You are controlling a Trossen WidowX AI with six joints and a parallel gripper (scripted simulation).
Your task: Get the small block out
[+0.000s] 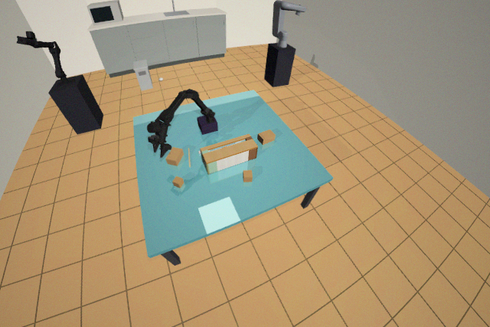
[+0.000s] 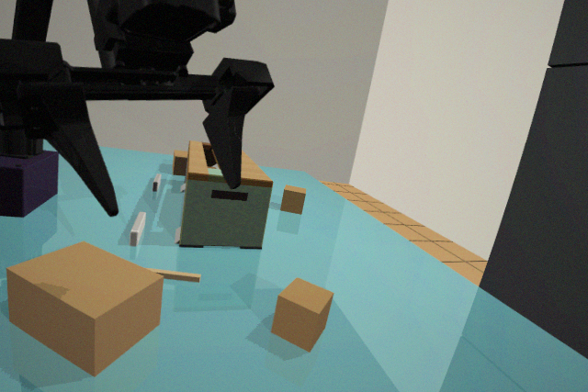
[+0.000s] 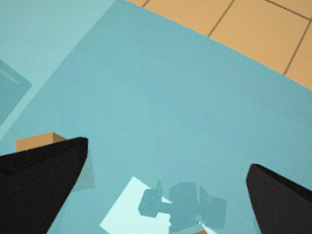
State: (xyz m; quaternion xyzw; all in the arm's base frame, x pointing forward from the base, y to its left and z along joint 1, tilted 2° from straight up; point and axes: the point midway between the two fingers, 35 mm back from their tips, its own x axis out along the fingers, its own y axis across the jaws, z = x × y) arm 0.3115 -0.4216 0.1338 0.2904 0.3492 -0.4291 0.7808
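The tan block lies 45 cm to the left of my gripper tip, 9 cm below it and 3 cm ahead of it. Round my gripper tip: clear-fronted box (47 cm to the left, 11 cm below, 2 cm ahead); thin stick (20 cm to the left, 17 cm below, 6 cm behind).
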